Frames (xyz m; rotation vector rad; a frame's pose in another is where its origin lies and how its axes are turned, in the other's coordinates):
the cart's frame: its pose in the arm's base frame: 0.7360 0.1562 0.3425 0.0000 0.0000 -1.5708
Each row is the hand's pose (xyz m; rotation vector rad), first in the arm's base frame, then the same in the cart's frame.
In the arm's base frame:
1: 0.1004 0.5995 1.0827 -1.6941 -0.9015 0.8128
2: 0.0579 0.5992 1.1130 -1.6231 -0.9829 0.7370
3: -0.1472 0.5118 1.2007 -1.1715 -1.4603 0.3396
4: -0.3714 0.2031 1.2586 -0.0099 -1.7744 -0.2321
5: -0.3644 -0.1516 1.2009 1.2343 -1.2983 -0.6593
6: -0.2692 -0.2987 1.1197 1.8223 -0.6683 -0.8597
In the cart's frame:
1: -0.4433 -0.6356 0.7402 -0.6790 -2.2238 1.7396
2: -0.4430 -0.6781 0.7705 -0.5426 -2.2087 1.6896
3: -0.3556 -0.8832 0.8582 0.2311 -2.1057 1.3573
4: -0.0469 -1.1074 0.9161 1.3073 -1.3220 0.8915
5: 0.3078 -1.1004 0.8584 1.7688 -0.0447 0.4840
6: 0.4549 -1.0052 0.7772 1.6826 0.7796 0.2202

